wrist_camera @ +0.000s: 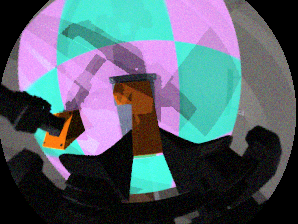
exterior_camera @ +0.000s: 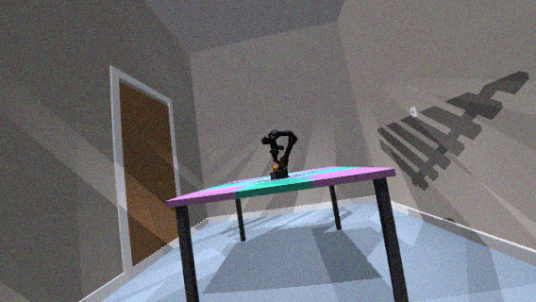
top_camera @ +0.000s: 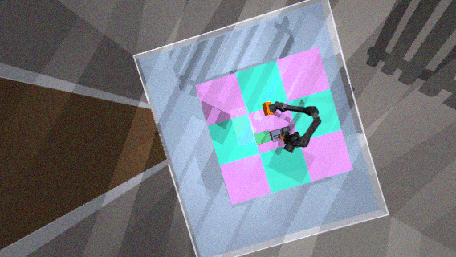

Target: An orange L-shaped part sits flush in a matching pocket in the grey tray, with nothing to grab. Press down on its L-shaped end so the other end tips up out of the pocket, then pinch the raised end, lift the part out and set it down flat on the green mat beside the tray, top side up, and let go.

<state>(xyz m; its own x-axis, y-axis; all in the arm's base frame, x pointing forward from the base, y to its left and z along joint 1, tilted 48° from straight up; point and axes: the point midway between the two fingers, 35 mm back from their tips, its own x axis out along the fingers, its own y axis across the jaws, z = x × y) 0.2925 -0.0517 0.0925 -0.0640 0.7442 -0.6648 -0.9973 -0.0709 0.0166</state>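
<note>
The green mat is 1 cm behind my gripper tip, 15 cm to the right of it and 16 cm below it. Also, from my gripper tip: orange L-shaped part 2 cm behind, 3 cm to the left, 3 cm below.
</note>
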